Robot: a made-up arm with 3 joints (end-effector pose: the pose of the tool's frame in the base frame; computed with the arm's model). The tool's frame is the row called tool.
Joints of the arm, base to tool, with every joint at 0 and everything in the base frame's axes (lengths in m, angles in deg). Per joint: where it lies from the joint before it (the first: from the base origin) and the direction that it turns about. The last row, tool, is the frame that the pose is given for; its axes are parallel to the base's.
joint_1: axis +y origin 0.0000 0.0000 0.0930
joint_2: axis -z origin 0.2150 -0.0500 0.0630
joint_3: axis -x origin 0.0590 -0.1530 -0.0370
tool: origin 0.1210 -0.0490 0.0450
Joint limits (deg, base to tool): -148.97..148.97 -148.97..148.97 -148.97..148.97
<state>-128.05 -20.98 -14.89</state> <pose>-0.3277 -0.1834 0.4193 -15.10 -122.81 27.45</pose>
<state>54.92 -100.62 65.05</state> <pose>0.2527 0.1514 -0.1113 -0.71 -15.35 94.85</pose>
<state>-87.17 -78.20 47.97</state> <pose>-0.0726 0.0950 0.4980 -93.46 -100.75 29.86</pose>
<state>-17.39 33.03 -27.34</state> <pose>0.2232 -0.3302 0.2085 31.39 -24.48 -28.21</pose>
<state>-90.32 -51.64 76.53</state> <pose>-0.0865 0.0163 0.5138 -96.32 -104.78 -23.36</pose>
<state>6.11 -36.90 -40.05</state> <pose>0.4910 -0.1174 0.0695 40.56 18.57 33.34</pose>
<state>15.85 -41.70 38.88</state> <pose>0.4654 -0.0519 0.0563 -31.16 0.50 44.67</pose>
